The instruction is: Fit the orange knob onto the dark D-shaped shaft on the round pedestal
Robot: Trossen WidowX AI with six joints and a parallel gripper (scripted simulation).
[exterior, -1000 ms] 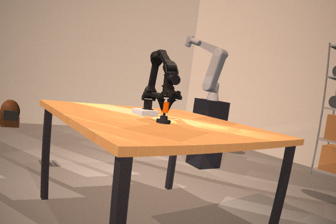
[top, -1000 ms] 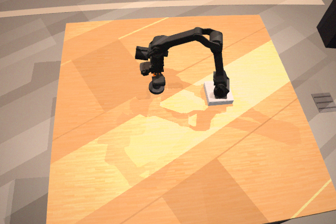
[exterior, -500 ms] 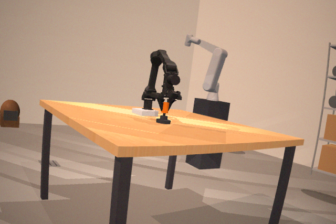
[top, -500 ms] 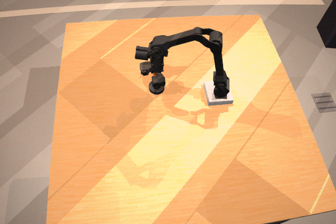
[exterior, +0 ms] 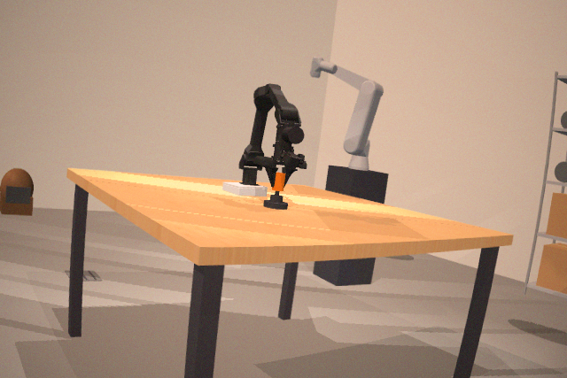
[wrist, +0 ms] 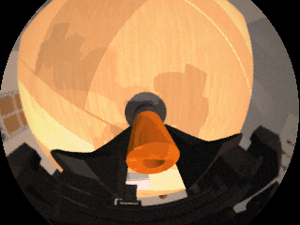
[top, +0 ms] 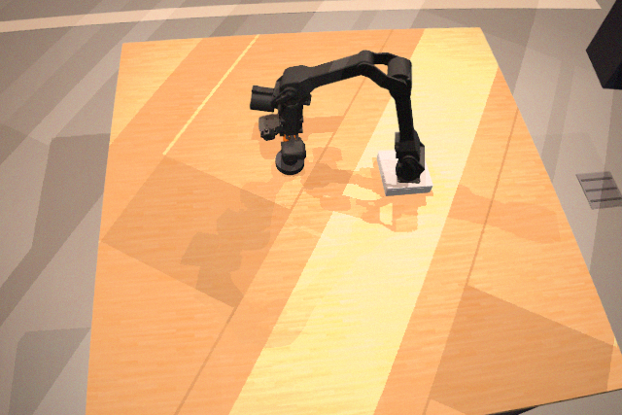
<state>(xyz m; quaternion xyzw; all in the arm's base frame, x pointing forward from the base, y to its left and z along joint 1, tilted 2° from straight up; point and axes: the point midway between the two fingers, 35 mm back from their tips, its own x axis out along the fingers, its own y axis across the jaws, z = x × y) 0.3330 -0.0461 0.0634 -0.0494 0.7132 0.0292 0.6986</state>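
The orange knob is 20 mm above my gripper tip. Round my gripper tip: round pedestal: 40 mm below.
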